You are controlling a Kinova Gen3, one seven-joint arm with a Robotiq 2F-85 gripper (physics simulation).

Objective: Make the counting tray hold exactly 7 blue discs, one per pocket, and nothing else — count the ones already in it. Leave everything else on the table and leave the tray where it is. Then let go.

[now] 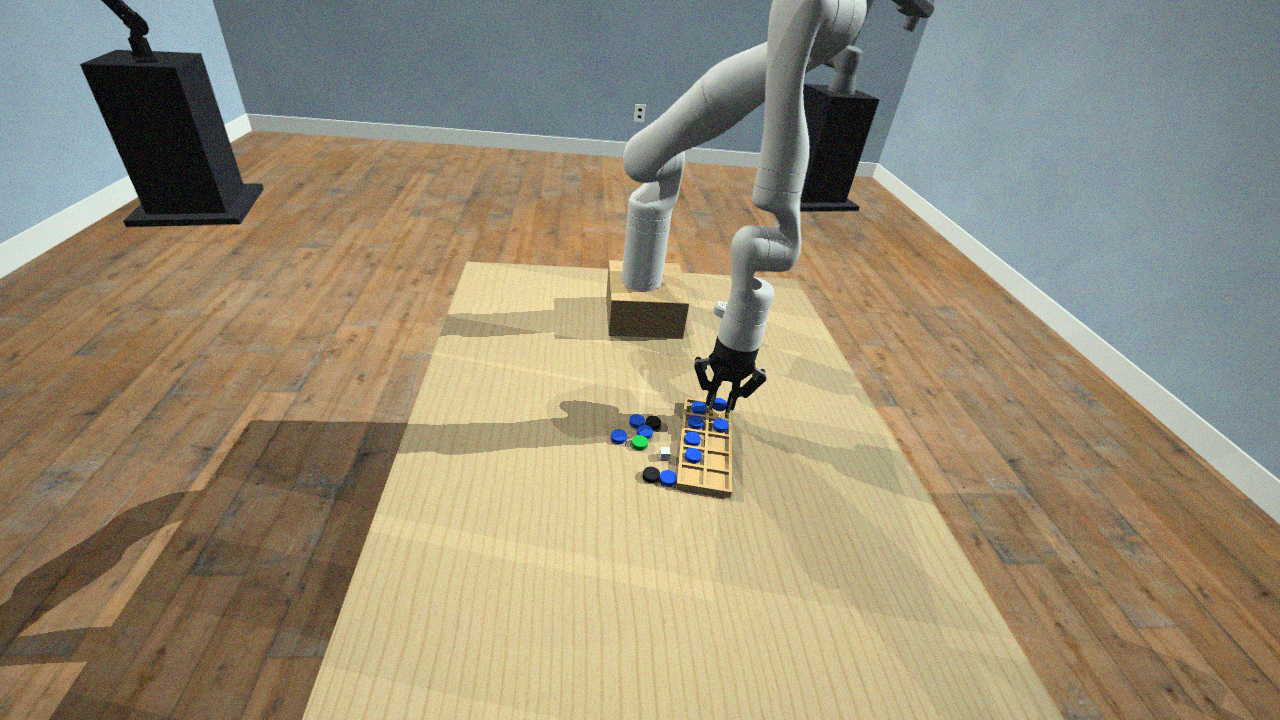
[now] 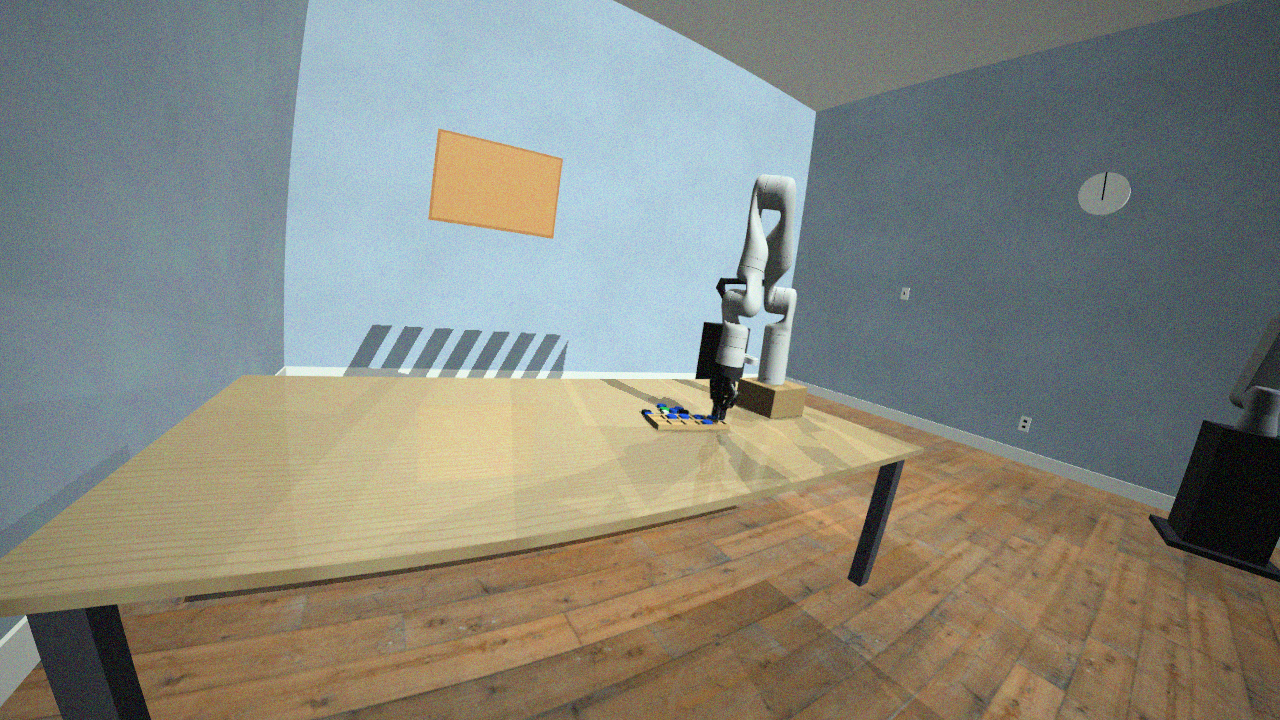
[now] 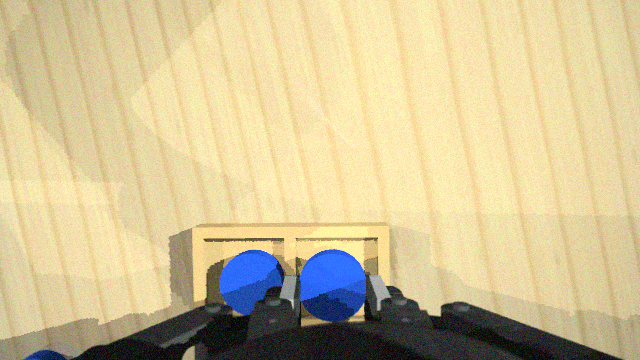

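Note:
The wooden counting tray lies on the table with several blue discs in its pockets. My gripper is shut on a blue disc and holds it low over the far right end pocket. Another blue disc sits in the pocket beside it. Whether the held disc rests on the pocket floor I cannot tell.
Left of the tray lie loose blue discs, a green disc, two black discs, a small white cube and one more blue disc. The arm's wooden base block stands behind.

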